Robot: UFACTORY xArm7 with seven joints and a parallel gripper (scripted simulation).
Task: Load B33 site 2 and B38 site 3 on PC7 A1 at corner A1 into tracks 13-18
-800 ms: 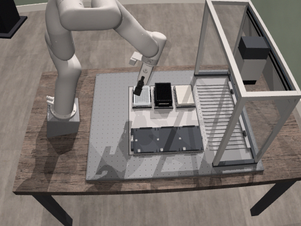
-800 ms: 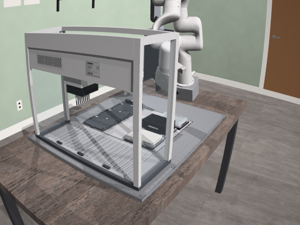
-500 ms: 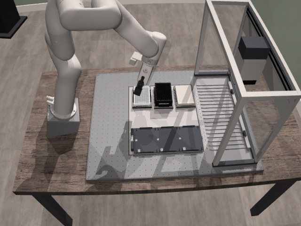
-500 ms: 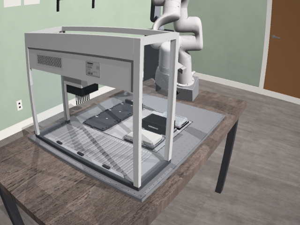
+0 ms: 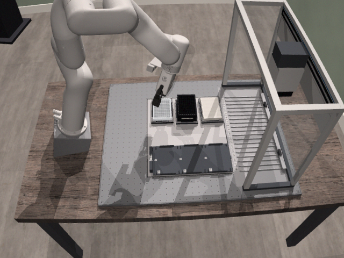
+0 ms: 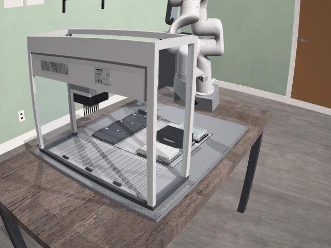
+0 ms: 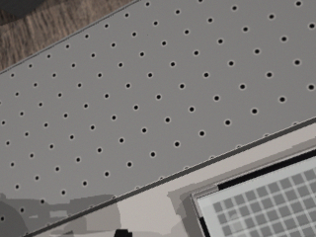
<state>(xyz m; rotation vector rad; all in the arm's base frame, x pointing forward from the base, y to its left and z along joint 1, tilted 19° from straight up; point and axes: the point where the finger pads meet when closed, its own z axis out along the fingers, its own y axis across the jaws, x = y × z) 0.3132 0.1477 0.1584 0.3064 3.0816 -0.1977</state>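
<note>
The 96-well plate B38 is 11 cm below my hand and 4 cm to the left of it. Also, from my hand: nest S1: 13 cm below, 4 cm to the left; then cream 384-well plate B33: 22 cm ahead, 11 cm below, 8 cm to the left; then black deep-well block B83: 11 cm ahead, 10 cm below, 6 cm to the left.
</note>
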